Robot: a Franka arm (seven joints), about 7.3 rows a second.
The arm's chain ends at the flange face. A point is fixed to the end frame.
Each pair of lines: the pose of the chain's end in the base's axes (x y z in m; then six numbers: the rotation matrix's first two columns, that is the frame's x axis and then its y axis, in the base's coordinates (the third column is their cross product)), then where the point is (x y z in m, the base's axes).
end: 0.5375 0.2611 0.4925 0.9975 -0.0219 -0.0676 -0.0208 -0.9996 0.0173
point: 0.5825 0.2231 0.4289
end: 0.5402 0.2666 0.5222 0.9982 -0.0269 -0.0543 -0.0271 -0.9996 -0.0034
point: 0.5858 0.2296 0.4585
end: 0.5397 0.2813 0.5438 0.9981 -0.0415 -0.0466 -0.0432 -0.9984 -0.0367
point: 0.5853 0.2456 0.4793
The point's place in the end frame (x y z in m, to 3 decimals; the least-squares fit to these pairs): 0.050 0.036 0.061
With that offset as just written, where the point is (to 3 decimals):
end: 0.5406 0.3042 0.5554 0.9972 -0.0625 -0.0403 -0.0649 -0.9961 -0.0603
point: 0.586 0.269 0.490
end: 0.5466 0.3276 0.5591 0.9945 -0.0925 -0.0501 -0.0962 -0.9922 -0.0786
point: 0.590 0.292 0.493
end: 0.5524 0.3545 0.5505 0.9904 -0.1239 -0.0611 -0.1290 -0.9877 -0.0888
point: 0.594 0.319 0.484
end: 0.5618 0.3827 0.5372 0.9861 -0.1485 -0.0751 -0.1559 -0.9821 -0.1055
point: 0.602 0.347 0.469
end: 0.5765 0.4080 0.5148 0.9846 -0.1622 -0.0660 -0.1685 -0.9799 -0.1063
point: 0.617 0.372 0.447
